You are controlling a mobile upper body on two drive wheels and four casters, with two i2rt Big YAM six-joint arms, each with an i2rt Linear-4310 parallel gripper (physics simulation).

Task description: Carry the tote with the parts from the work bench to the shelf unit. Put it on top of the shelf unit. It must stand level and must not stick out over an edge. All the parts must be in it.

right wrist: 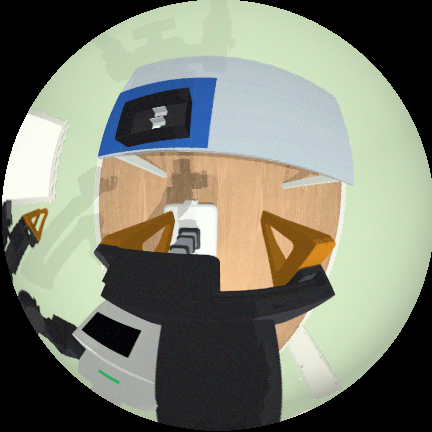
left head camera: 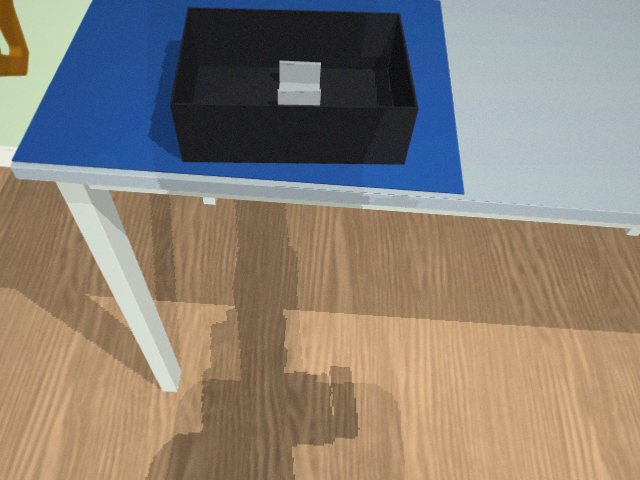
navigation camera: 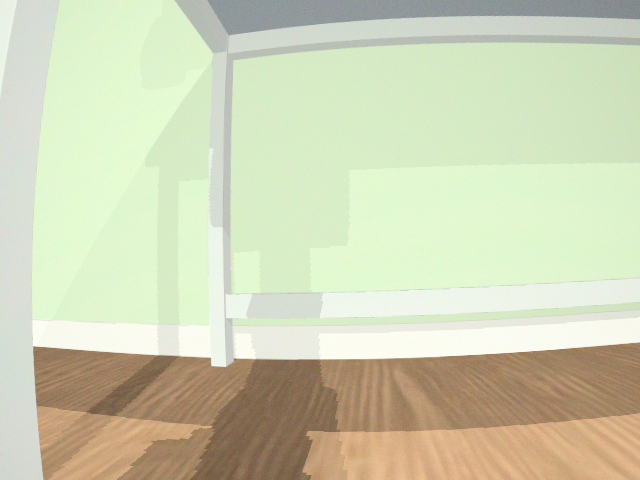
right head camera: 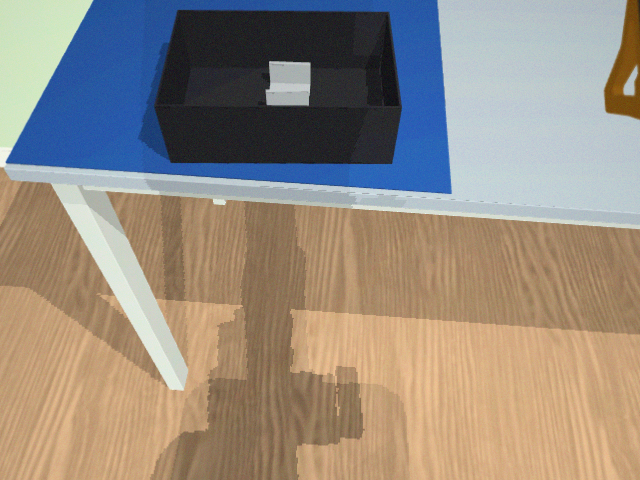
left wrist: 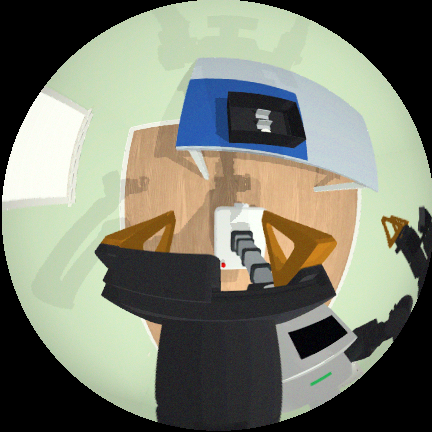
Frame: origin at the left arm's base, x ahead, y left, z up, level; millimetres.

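Seen in the pictures: left gripper, fingertip midpoint: [right wrist: 43, 209] [left wrist: 218, 214]; right gripper, fingertip midpoint: [right wrist: 217, 215] [left wrist: 386, 216].
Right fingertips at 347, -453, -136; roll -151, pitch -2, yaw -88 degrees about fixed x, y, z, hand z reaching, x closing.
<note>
A point is followed by its place in that frame, as x, y, z.
The black open tote [left head camera: 294, 135] {618, -190, -442} [right head camera: 279, 135] {618, -190, -441} [left wrist: 292, 136] {621, -277, -397} [right wrist: 185, 116] {665, -339, -404} stands upright on the blue area at the left end of the work bench [left head camera: 542, 103] {763, -566, -496} [right head camera: 516, 103] {756, -534, -496} [left wrist: 335, 115] {985, -777, -496} [right wrist: 280, 105] {871, -768, -496}. Light grey angled parts [left head camera: 299, 76] {773, -193, -474} [right head camera: 290, 74] {773, -194, -469} [left wrist: 263, 114] {771, -201, -481} [right wrist: 160, 111] {771, -195, -481} lie near its middle. My left gripper [left wrist: 218, 214] {349, 0, -132} is open and empty, apart from the tote; one orange finger [left head camera: 18, 62] {336, -53, -120} shows at the left edge. My right gripper [right wrist: 217, 215] {347, -453, -136} is open and empty, apart from the tote; its finger [right head camera: 622, 98] shows at the right edge. The shelf unit does not show.
A bench leg [left head camera: 126, 289] {622, 119, -860} [right head camera: 129, 289] {622, 115, -862} stands below the bench's left corner. The navigation camera view looks under the bench, with a near leg [navigation camera: 18, 232] {661, 110, -1136}, a back leg [navigation camera: 219, 268] {1263, 89, -1166}, a low crossbar [navigation camera: 413, 299] {1250, -376, -1252} and the green wall behind. My white base [left wrist: 225, 230] {99, -73, -1150} stands on the wooden floor.
</note>
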